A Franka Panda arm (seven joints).
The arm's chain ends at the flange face. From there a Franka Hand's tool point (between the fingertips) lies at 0.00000 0.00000 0.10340 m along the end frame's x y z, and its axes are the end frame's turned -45 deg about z.
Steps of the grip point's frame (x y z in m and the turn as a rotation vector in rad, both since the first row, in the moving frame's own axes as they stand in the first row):
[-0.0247, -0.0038, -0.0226, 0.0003, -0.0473, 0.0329]
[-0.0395, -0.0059, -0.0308, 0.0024, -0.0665, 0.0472]
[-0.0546, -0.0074, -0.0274, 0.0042, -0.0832, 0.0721]
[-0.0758, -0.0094, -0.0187, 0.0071, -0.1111, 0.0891]
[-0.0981, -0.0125, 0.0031, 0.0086, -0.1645, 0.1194]
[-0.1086, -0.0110, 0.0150, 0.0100, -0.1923, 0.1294]
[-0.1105, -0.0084, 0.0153, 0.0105, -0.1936, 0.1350]
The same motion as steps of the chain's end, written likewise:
[-0.0166, 0.0114, -0.0225, -0.0332, -0.0337, 0.0329]
[-0.0270, 0.0192, -0.0306, -0.0453, -0.0487, 0.0472]
[-0.0373, 0.0278, -0.0270, -0.0559, -0.0618, 0.0721]
[-0.0513, 0.0398, -0.0181, -0.0735, -0.0836, 0.0891]
[-0.0650, 0.0500, 0.0045, -0.1102, -0.1224, 0.1194]
[-0.0691, 0.0568, 0.0169, -0.1289, -0.1430, 0.1294]
[-0.0684, 0.0599, 0.0172, -0.1295, -0.1443, 0.1350]

